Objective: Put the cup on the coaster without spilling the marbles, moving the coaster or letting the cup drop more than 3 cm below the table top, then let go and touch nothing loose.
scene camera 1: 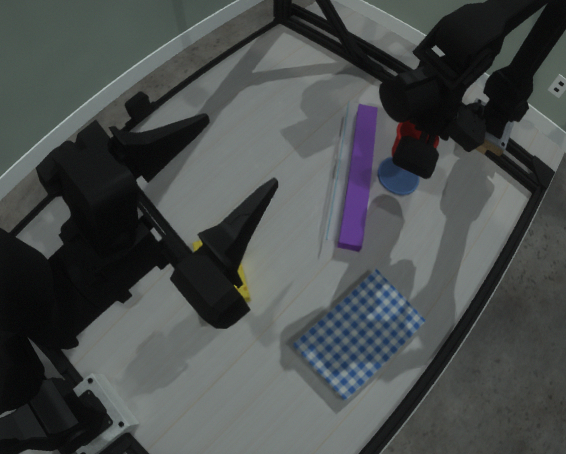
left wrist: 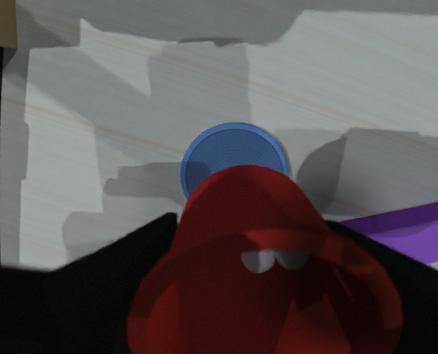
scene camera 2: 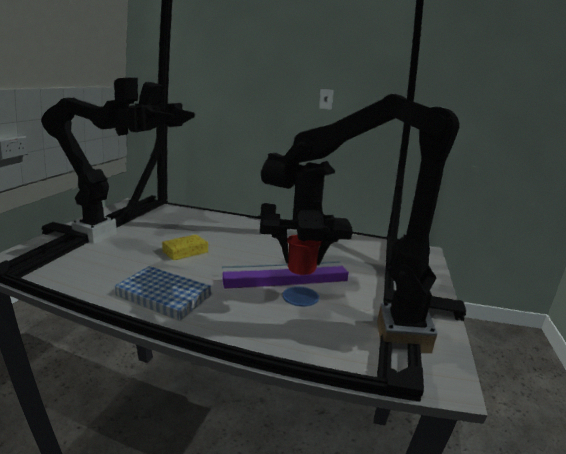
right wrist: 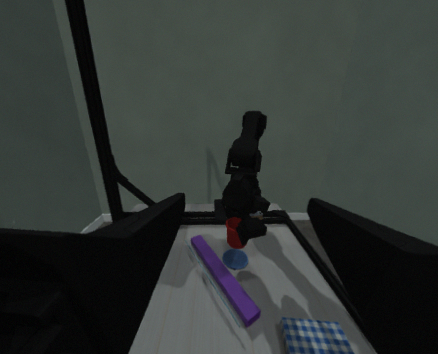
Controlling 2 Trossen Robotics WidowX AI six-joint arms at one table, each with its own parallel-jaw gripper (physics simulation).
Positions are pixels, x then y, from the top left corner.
Labels:
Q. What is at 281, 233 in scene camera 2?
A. My left gripper.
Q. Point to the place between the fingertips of my left gripper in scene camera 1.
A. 413, 153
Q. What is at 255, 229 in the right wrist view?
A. My left gripper.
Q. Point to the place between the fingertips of my right gripper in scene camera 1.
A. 239, 147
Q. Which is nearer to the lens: the red cup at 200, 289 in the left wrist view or the blue coaster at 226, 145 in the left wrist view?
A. The red cup.

